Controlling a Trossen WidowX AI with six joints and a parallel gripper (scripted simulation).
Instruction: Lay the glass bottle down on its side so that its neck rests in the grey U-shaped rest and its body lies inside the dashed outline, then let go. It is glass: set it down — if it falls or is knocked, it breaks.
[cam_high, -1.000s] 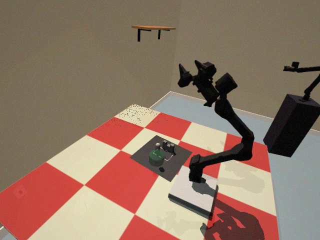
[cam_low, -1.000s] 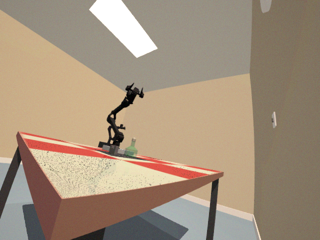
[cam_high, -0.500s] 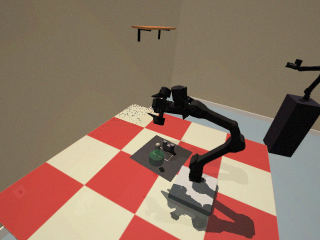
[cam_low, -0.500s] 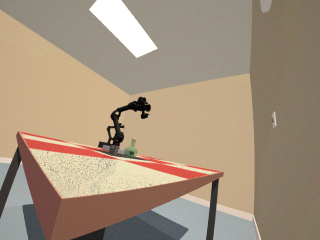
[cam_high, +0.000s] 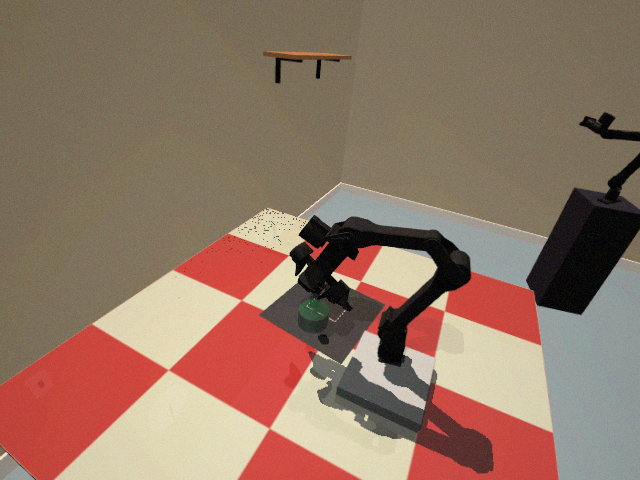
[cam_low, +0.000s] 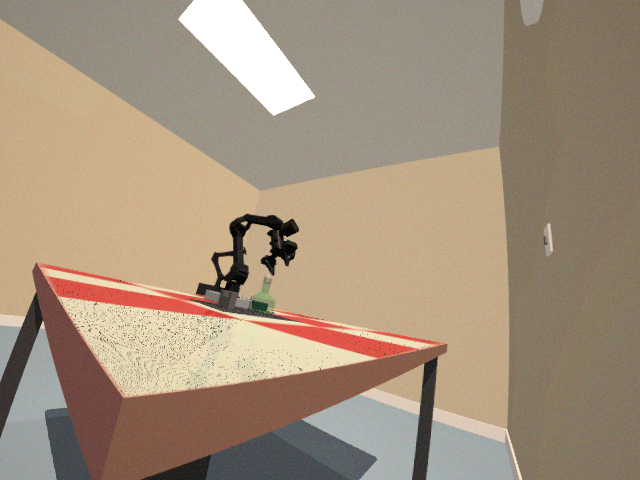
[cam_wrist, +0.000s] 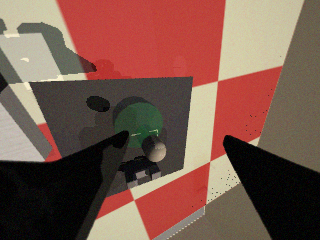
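My gripper tip is now 20 mm past the green glass bottle, 40 mm to the left of it and 90 mm above it. The rest, counted from my gripper tip: dark mat: 40 mm behind, 110 mm to the right, 180 mm below.
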